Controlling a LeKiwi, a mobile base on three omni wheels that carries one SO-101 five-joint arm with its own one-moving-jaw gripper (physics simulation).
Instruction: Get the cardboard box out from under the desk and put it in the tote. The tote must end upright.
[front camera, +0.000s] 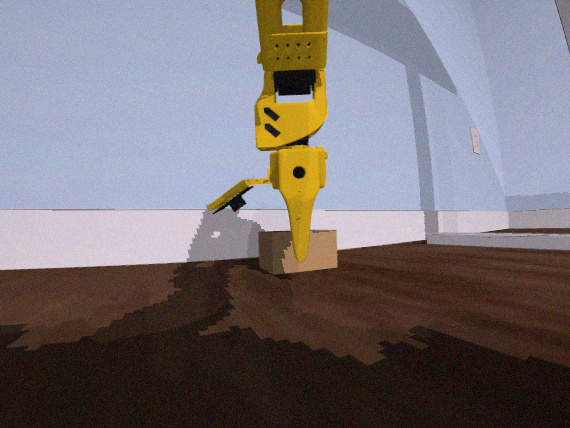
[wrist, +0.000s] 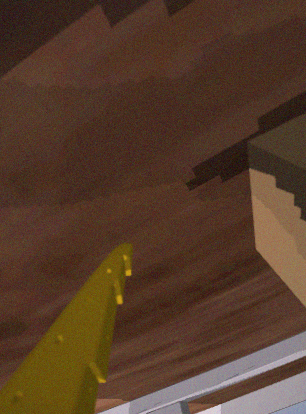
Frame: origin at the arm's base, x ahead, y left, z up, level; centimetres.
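Seen in the pictures: hand, its tool point: (front camera: 300, 255) (wrist: 132, 255).
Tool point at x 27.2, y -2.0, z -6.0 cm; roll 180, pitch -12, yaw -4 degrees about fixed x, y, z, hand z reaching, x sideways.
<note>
A point is followed by its place in that frame.
The cardboard box (front camera: 322, 250) @(x 35.7, y -5.5, z -6.5 cm) (wrist: 280, 225) @(x 34.7, y -2.8, z -6.7 cm) sits upright on the wooden floor near the wall. In the front view it is partly hidden behind my gripper (front camera: 300, 256) (wrist: 126, 252). The gripper hangs pointing down, with its tip in front of the box's face in that picture. In the wrist view one notched jaw shows at the lower left, so the gripper is open and empty. The box is cut off by the right edge there, apart from the jaw, with floor visible between them. The tote does not show in either view.
The pale baseboard (front camera: 100, 240) @(x 38.5, y 27.7, z -5.0 cm) and blue wall (front camera: 125, 100) @(x 40.8, y 26.1, z 18.8 cm) stand behind the box. A low pale grey bar (front camera: 500, 242) @(x 43.6, y -42.6, z -7.9 cm) (wrist: 250, 361) @(x 45.7, y -41.7, z -7.8 cm) lies along the floor to the right, possibly part of the desk. Dark shadow covers the near floor (front camera: 250, 385) @(x 13.1, y 1.1, z -9.0 cm).
</note>
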